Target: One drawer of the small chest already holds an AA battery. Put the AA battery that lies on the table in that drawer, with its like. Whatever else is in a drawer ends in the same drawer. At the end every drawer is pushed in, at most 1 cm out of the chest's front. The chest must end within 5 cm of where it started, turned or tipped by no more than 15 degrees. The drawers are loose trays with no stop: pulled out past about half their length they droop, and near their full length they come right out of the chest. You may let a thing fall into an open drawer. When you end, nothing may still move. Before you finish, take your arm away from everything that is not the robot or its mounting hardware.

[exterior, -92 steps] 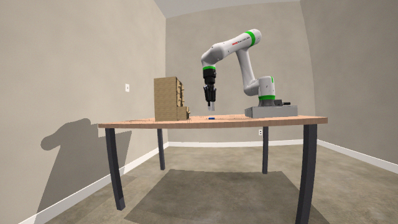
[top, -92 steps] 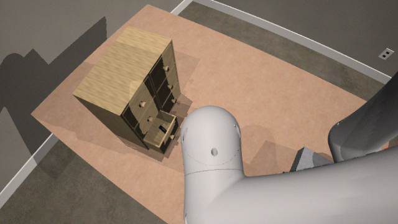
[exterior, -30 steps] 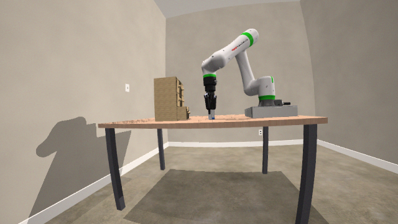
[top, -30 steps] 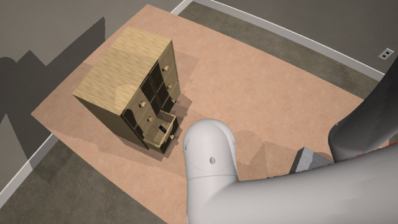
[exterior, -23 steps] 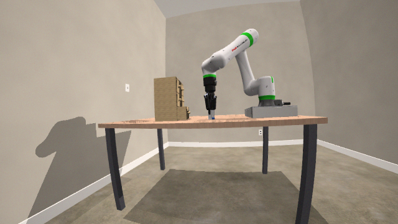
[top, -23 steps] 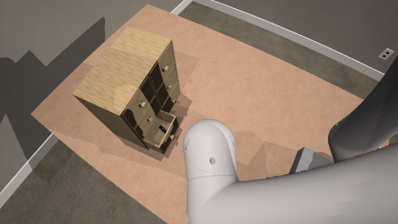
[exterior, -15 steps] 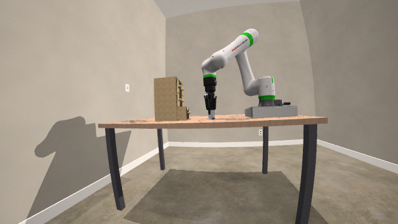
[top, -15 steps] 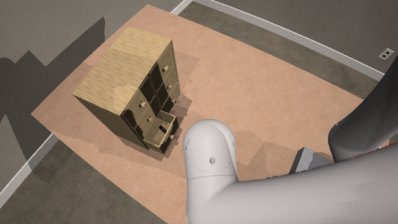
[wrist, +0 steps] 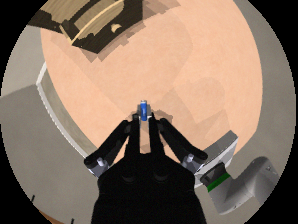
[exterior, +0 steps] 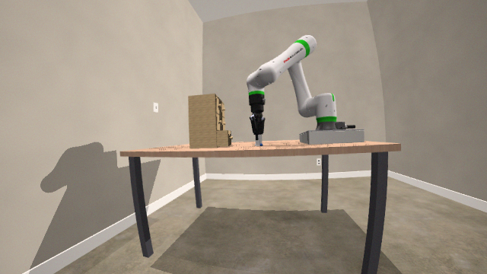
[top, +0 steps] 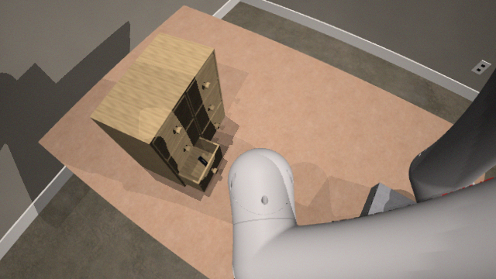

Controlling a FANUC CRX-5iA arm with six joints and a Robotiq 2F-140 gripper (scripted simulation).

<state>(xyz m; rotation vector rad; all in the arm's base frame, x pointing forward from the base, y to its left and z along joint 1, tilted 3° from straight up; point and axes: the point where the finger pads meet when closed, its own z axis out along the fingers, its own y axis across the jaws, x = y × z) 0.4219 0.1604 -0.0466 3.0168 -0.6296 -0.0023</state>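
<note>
My hand is 24 cm short of the dark battery, 4 cm to the left of it and 2 cm above it. From my hand the other things lie so: orange-brown thing: 34 cm ahead, 12 cm to the right, 2 cm below; blue AA battery: 3 cm below.
</note>
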